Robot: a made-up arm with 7 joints. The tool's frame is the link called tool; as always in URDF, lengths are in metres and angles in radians. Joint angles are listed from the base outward.
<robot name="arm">
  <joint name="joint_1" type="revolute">
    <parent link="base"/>
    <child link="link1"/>
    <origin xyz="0 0 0.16"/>
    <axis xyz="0 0 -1"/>
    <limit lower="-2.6" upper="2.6"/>
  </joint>
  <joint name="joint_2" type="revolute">
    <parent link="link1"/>
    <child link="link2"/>
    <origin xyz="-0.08 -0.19 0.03"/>
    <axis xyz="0 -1 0"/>
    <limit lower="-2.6" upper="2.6"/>
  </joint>
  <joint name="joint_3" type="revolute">
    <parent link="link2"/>
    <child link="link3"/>
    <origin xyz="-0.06 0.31 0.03"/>
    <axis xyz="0 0 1"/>
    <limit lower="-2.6" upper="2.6"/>
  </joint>
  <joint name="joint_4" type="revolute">
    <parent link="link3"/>
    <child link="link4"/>
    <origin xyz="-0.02 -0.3 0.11"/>
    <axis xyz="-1 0 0"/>
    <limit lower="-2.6" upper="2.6"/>
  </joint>
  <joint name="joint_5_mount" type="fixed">
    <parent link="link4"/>
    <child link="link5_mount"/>
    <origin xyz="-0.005 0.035 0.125"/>
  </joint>
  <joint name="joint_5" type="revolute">
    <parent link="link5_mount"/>
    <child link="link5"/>
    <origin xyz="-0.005 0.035 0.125"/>
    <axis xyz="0 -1 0"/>
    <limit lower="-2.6" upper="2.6"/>
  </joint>
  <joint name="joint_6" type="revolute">
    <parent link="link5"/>
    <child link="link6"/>
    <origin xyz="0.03 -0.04 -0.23"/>
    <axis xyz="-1 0 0"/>
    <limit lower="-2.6" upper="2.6"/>
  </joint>
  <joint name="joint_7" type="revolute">
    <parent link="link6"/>
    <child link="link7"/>
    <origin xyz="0 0.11 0.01"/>
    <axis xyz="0 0 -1"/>
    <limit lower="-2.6" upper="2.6"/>
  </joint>
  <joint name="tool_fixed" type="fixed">
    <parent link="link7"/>
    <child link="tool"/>
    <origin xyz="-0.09 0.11 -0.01"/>
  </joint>
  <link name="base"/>
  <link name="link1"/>
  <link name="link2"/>
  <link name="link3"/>
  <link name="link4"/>
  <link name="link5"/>
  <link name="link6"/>
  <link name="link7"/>
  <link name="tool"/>
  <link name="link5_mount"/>
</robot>
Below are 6 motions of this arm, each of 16 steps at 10 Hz.
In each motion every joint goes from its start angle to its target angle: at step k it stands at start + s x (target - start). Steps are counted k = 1, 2, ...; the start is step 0. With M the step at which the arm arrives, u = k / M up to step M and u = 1 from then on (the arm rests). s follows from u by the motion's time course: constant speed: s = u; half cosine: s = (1 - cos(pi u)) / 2; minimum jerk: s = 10 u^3 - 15 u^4 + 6 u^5.
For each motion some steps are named. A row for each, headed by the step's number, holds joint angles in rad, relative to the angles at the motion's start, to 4 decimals.
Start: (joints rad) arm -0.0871 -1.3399 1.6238 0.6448 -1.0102 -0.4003 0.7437
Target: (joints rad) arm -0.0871 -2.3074 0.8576 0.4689 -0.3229 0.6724 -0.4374
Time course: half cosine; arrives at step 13
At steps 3, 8, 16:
3: 0.0000 -0.1217 -0.0963 -0.0221 0.0864 0.1349 -0.1485
8: 0.0000 -0.6553 -0.5189 -0.1191 0.4655 0.7265 -0.8000
16: 0.0000 -0.9675 -0.7662 -0.1759 0.6873 1.0727 -1.1811

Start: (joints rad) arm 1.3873 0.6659 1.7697 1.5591 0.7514 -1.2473 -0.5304
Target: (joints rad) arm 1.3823 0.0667 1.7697 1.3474 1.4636 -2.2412 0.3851
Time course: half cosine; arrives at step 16
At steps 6, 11, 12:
6: -0.0015 -0.1849 0.0000 -0.0653 0.2198 -0.3068 0.2826
11: -0.0039 -0.4660 0.0000 -0.1647 0.5539 -0.7730 0.7121
12: -0.0043 -0.5114 0.0000 -0.1807 0.6079 -0.8483 0.7814

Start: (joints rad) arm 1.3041 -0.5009 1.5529 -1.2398 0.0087 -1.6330 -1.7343
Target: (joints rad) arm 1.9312 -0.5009 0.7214 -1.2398 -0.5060 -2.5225 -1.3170
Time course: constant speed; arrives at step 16
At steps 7, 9, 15, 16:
7: 0.2744 0.0000 -0.3638 0.0000 -0.2252 -0.3892 0.1826
9: 0.3527 0.0000 -0.4677 0.0000 -0.2895 -0.5003 0.2347
15: 0.5879 0.0000 -0.7795 0.0000 -0.4825 -0.8339 0.3912
16: 0.6271 0.0000 -0.8315 0.0000 -0.5147 -0.8895 0.4173

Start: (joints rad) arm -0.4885 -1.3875 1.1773 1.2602 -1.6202 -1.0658 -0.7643
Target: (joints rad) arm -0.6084 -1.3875 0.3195 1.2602 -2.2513 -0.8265 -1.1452
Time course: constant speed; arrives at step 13
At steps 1, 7, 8, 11, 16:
1: -0.0092 0.0000 -0.0660 0.0000 -0.0485 0.0184 -0.0293
7: -0.0646 0.0000 -0.4619 0.0000 -0.3398 0.1289 -0.2051
8: -0.0738 0.0000 -0.5279 0.0000 -0.3884 0.1473 -0.2344
11: -0.1015 0.0000 -0.7258 0.0000 -0.5340 0.2025 -0.3223
16: -0.1199 0.0000 -0.8578 0.0000 -0.6311 0.2393 -0.3809

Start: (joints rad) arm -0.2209 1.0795 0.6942 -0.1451 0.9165 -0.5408 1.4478
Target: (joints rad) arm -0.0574 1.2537 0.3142 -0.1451 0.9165 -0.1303 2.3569
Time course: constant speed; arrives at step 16
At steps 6, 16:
6: 0.0613 0.0653 -0.1425 0.0000 0.0000 0.1539 0.3409
16: 0.1635 0.1742 -0.3800 0.0000 0.0000 0.4105 0.9091

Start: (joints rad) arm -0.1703 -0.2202 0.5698 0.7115 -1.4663 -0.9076 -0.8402
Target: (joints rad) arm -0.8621 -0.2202 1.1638 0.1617 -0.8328 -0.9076 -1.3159
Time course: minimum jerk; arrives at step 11
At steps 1, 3, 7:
1: -0.0045 0.0000 0.0039 -0.0036 0.0041 0.0000 -0.0031
3: -0.0892 0.0000 0.0766 -0.0709 0.0817 0.0000 -0.0613
7: -0.5142 0.0000 0.4415 -0.4087 0.4709 0.0000 -0.3536

